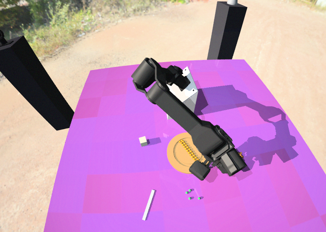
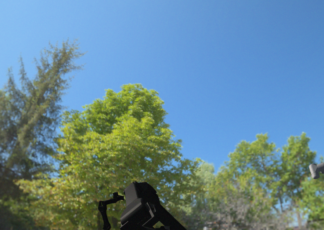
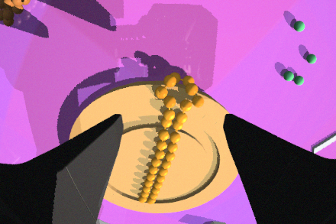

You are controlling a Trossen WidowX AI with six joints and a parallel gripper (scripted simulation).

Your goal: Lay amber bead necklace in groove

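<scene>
My gripper tip is now 80 mm past the round tan bead board, 40 mm to the left of it and 40 mm above it. From my gripper tip the other things lie so: small cream cube: 190 mm behind, 230 mm to the right, 30 mm below; then white bar: 90 mm ahead, 260 mm to the right, 50 mm below.
</scene>
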